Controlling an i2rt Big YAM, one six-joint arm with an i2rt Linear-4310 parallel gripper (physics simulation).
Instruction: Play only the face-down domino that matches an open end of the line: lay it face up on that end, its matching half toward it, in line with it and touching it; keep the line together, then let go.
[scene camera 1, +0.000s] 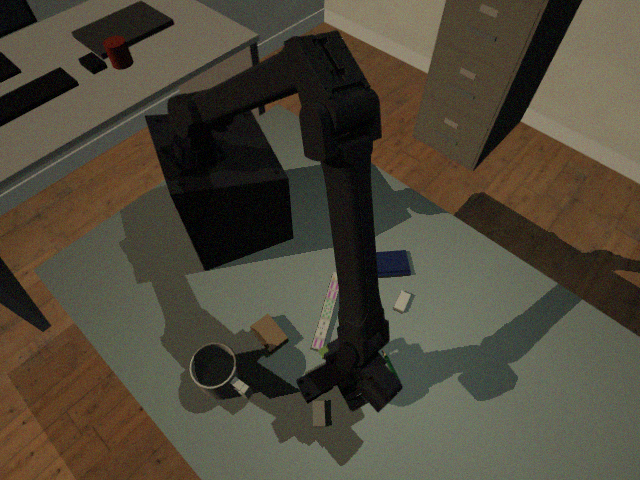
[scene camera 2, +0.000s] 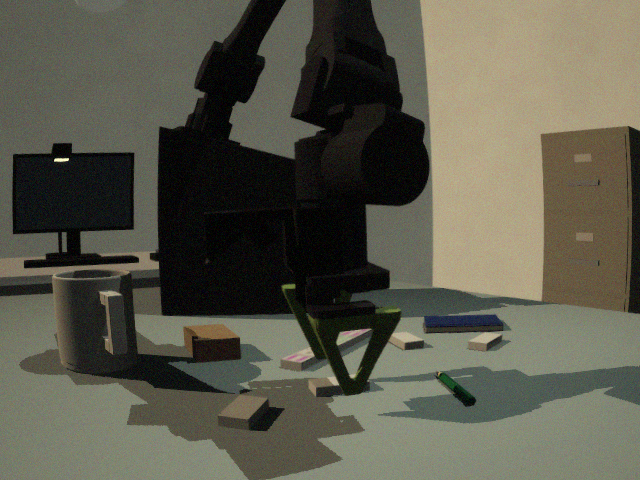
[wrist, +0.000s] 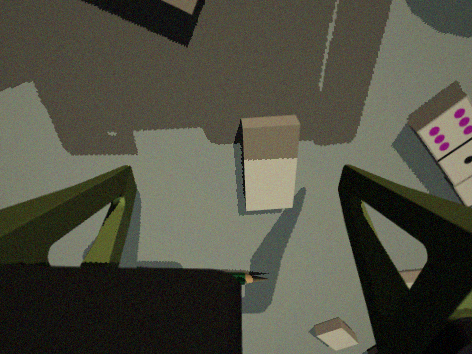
I see my gripper, a dark blue notebook and a brown block.
My gripper is seen too in the wrist view.
